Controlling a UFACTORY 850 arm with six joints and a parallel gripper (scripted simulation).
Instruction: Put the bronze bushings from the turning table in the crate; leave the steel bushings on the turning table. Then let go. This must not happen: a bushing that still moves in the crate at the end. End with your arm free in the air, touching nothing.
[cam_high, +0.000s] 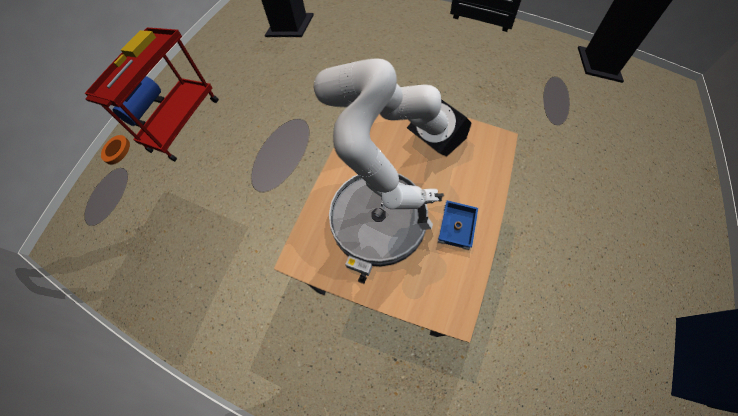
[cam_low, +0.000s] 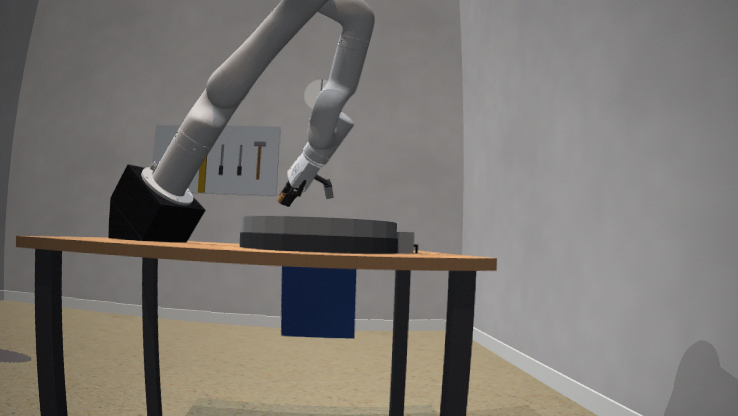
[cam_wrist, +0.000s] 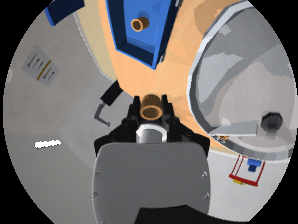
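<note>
Right now the blue crate is 4 cm ahead of my hand, 13 cm to the left of it and 14 cm below it. Also, from my hand: grey turning table 6 cm ahead, 22 cm to the right, 11 cm below.
</note>
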